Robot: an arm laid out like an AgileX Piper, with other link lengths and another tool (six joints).
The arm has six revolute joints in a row. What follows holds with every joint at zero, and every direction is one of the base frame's. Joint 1 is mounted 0.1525 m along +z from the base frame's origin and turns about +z. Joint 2 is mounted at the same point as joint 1 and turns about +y. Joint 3 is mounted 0.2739 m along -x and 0.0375 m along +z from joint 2 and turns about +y. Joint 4 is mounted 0.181 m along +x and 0.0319 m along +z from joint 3 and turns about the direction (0.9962, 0, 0.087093). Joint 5 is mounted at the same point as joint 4 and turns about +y. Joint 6 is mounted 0.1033 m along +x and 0.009 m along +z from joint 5 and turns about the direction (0.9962, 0, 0.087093). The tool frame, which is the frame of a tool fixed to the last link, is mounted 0.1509 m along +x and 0.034 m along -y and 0.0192 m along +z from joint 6; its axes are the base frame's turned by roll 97.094, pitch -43.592 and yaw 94.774 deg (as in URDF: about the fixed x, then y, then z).
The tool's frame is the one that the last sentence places.
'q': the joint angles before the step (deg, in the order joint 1, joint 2, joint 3, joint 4, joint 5, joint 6). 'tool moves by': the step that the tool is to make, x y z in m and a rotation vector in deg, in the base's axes. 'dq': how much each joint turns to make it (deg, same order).
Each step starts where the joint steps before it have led.
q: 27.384 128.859 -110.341 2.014 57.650 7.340
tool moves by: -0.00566 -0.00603 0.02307 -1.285 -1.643 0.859
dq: 0.611 -3.768 1.264 -2.028 1.643 0.223
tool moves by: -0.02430 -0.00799 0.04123 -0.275 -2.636 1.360
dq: 1.417 -9.450 6.761 -1.654 0.513 0.350
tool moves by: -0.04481 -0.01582 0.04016 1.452 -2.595 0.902
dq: 1.378 -13.855 12.281 -0.294 -1.383 0.607
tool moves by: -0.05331 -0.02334 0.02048 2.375 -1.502 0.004
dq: 0.594 -14.417 13.939 1.001 -2.023 0.587
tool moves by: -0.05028 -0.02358 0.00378 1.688 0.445 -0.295
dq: 0.022 -11.844 10.434 1.597 0.911 0.180
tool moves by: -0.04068 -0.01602 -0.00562 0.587 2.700 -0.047
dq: 0.000 -7.371 5.577 1.896 3.793 0.022
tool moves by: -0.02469 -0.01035 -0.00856 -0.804 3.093 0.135
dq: -0.001 -3.003 2.592 0.918 3.475 -0.001
